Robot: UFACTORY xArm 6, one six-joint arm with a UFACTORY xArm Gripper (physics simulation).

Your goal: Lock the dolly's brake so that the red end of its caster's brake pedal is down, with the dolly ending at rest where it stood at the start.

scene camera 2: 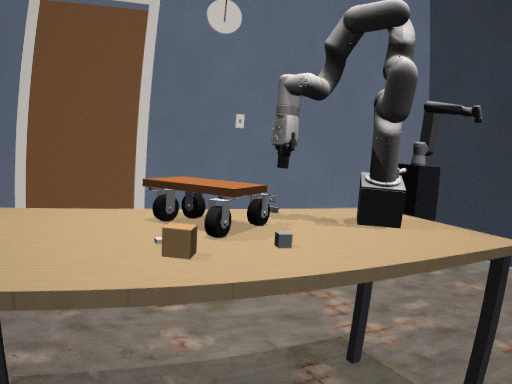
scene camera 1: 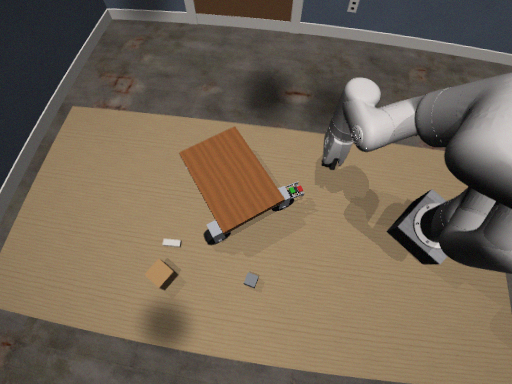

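Pixels of known places: gripper, fingertip midpoint: (scene camera 2: pixel 282 168) (scene camera 1: pixel 326 164); arm's base at its link origin: (scene camera 2: pixel 382 180) (scene camera 1: pixel 436 225).
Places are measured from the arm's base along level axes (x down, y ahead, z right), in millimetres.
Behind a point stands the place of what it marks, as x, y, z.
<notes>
The dolly (scene camera 1: pixel 232 177) {29, 590, 64} (scene camera 2: pixel 210 184) {29, 608, -3} has a reddish-brown wooden deck and stands upright on black caster wheels. The brake pedal (scene camera 1: pixel 296 190) {64, 395, 72} sticks out from the caster at the deck's right corner, with a green end (scene camera 1: pixel 292 190) {59, 407, 67} nearer the deck and a red end (scene camera 1: pixel 300 189) {72, 382, 81} farther out. In scene camera 2 small metal parts show beside that caster (scene camera 2: pixel 258 212) {109, 449, 23}, but the pedal's colours do not, and I cannot tell its tilt. My gripper (scene camera 1: pixel 331 165) {-18, 323, 130} (scene camera 2: pixel 283 165) {-18, 323, 130} is shut and empty. It hangs in the air above and beyond the pedal, apart from the dolly.
On the table (scene camera 1: pixel 350 320) {154, 184, -270} (scene camera 2: pixel 100 272) {154, 918, -348} are an orange-brown cube (scene camera 1: pixel 159 273) {94, 745, -239} (scene camera 2: pixel 179 241) {119, 755, -268}, a small grey block (scene camera 1: pixel 251 280) {120, 485, -208} (scene camera 2: pixel 283 240) {135, 494, -220} and a white block (scene camera 1: pixel 172 243) {143, 748, -138} (scene camera 2: pixel 158 240) {145, 774, -147}. The arm's dark base (scene camera 1: pixel 417 235) {8, 53, -34} (scene camera 2: pixel 381 205) {79, 35, -43} stands to the right.
</notes>
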